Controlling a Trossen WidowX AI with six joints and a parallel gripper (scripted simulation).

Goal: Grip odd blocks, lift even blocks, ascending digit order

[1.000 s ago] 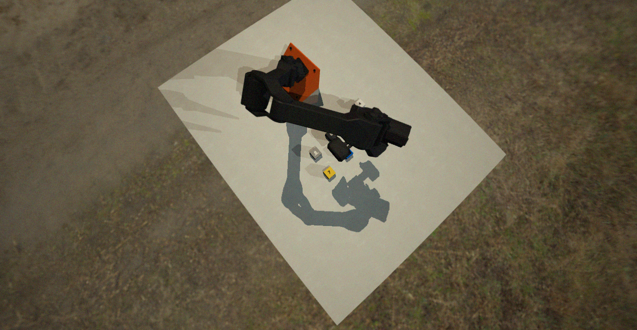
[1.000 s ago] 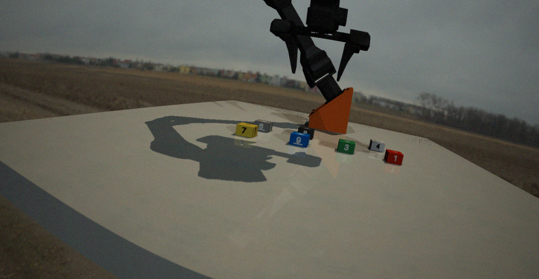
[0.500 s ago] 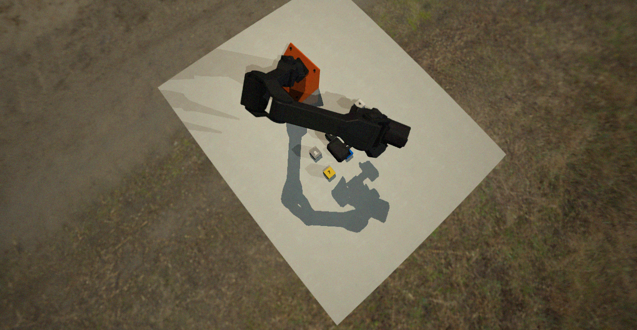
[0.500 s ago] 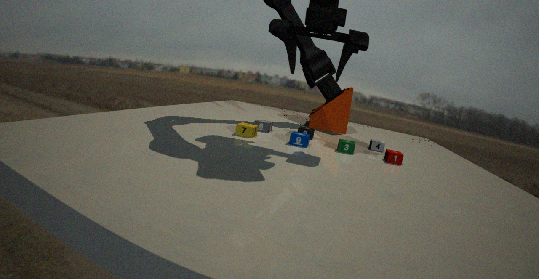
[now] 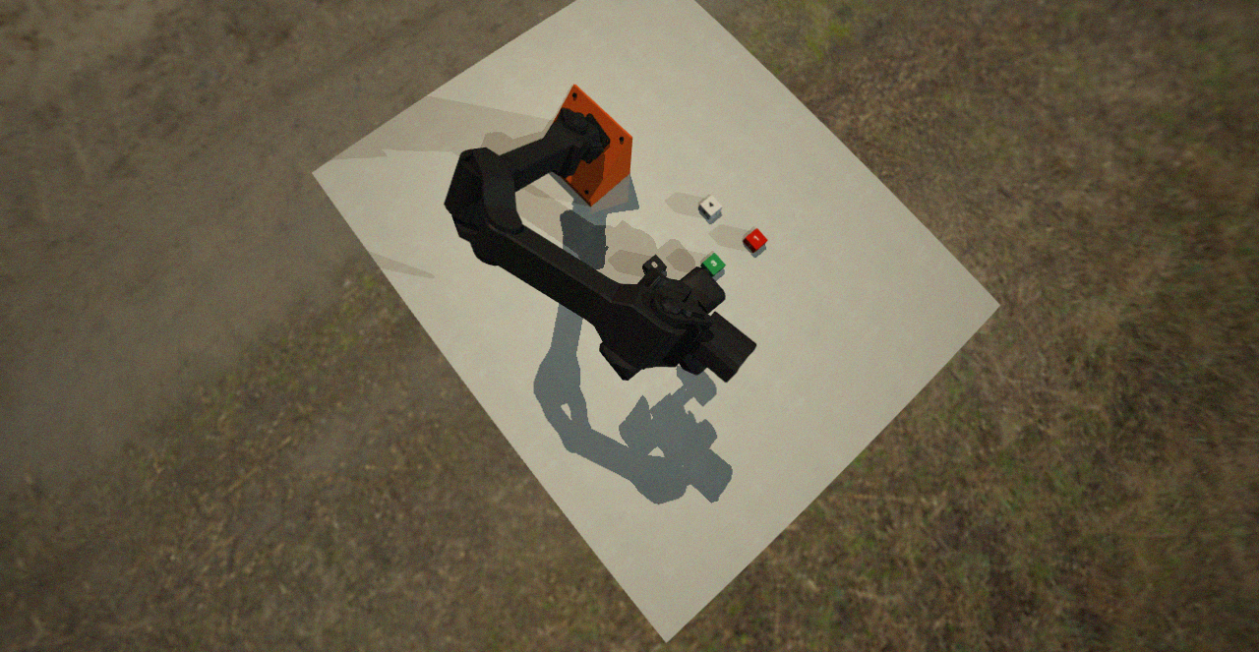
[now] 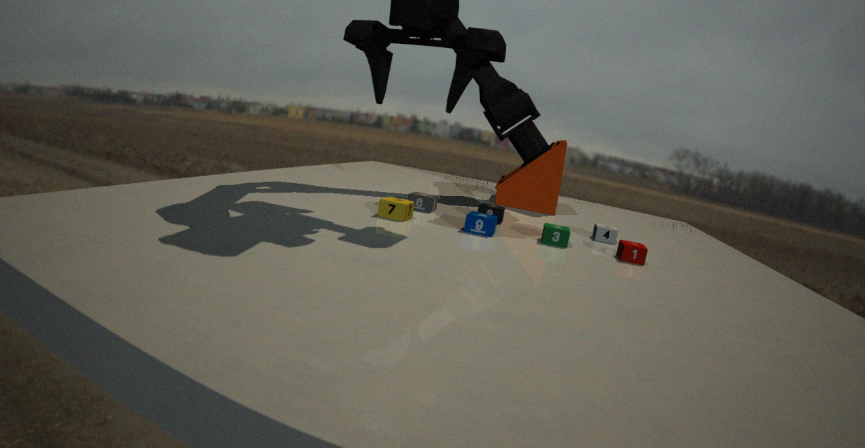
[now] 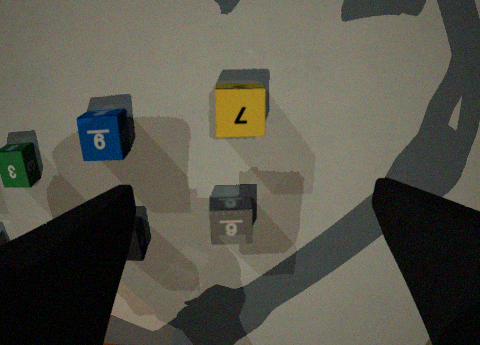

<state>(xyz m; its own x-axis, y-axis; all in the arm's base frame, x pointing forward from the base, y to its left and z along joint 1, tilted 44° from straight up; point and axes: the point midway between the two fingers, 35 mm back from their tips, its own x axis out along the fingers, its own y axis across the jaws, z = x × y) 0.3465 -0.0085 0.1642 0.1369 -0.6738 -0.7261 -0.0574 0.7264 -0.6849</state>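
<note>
Right now the red block is 4 cm behind my gripper tip, 28 cm to the left of it and 12 cm below it. The rest, counted from my gripper tip: yellow block: 12 cm below; then grey block 6: 9 cm behind, 12 cm below; then blue block 9: 2 cm behind, 10 cm to the left, 12 cm below.
</note>
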